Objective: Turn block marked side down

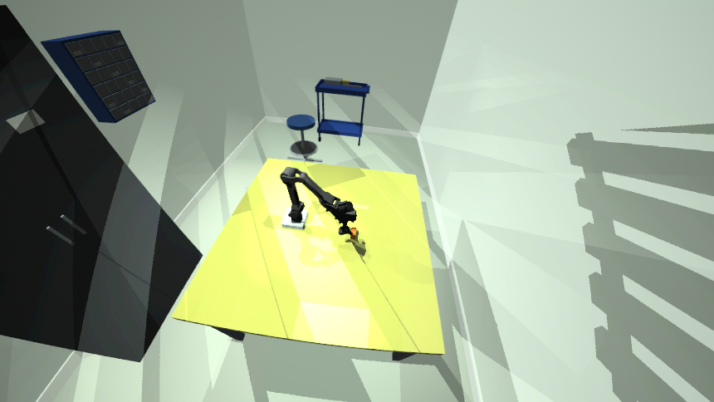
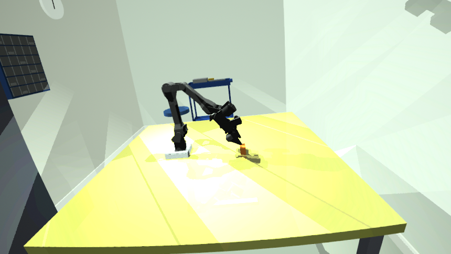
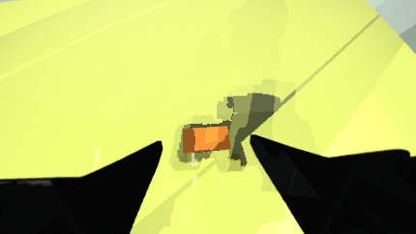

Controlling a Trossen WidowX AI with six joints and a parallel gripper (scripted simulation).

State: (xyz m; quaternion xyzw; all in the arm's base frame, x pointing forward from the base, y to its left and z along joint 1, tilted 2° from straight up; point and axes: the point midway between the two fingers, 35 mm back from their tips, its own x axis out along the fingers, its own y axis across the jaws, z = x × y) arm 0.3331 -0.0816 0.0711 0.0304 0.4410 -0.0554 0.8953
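Right now my gripper tip is 50 mm above the orange block.
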